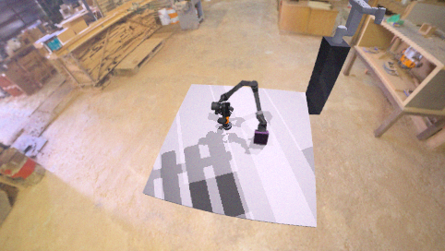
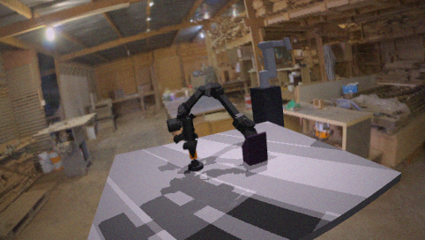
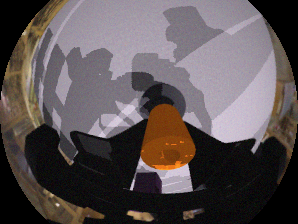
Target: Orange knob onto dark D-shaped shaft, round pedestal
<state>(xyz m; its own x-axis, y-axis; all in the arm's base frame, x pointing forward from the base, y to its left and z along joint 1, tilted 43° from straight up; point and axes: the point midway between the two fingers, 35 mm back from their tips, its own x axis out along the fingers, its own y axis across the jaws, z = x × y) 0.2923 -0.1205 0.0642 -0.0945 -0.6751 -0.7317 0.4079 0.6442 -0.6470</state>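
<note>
The orange knob is 20 mm above my gripper tip. Round my gripper tip: dark round pedestal 40 mm below.
</note>
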